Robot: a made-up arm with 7 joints.
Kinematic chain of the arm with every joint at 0, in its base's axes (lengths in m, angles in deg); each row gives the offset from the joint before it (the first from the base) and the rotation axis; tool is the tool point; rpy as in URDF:
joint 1: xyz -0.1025 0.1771 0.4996 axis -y
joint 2: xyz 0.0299 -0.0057 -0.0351 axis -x
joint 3: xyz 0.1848 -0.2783 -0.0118 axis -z
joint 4: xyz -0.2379 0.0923 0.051 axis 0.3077 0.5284 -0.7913
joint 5: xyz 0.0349 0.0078 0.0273 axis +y
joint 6: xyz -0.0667 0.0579 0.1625 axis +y
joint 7: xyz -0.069 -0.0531 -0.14 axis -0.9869 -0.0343 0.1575
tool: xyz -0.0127 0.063 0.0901 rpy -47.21 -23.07 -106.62
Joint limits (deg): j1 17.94..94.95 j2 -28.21..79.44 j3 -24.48..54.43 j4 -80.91..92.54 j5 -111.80..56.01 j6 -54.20..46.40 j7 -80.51..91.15
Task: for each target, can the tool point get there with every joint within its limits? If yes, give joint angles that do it. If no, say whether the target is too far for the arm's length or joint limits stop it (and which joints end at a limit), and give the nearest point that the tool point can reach.
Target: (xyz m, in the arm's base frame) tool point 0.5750 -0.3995 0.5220
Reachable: no: joint limits stop it (at a limit: joint 1, joint 2, joint 3, joint 4, joint 6, joint 7) | nearest point 0.2891 -0.2382 0.4717 | short by 0.332 m
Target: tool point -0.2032 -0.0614 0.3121
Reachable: yes | joints 61.59 17.93 -14.22 31.12 -91.11 37.67 -57.71
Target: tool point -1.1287 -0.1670 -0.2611
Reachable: no: too far | nearest point -0.5542 0.0176 0.2070 | short by 0.764 m
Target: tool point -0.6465 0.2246 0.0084
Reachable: no: joint limits stop it (at a limit: joint 1, joint 3, joint 4, joint 6, joint 7) | nearest point -0.5358 0.2139 0.1681 | short by 0.195 m
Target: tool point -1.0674 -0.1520 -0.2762
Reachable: no: too far | nearest point -0.5476 0.0180 0.1992 | short by 0.725 m
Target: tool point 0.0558 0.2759 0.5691
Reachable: yes | joints 31.37 68.55 38.71 37.28 -15.35 -29.27 35.77
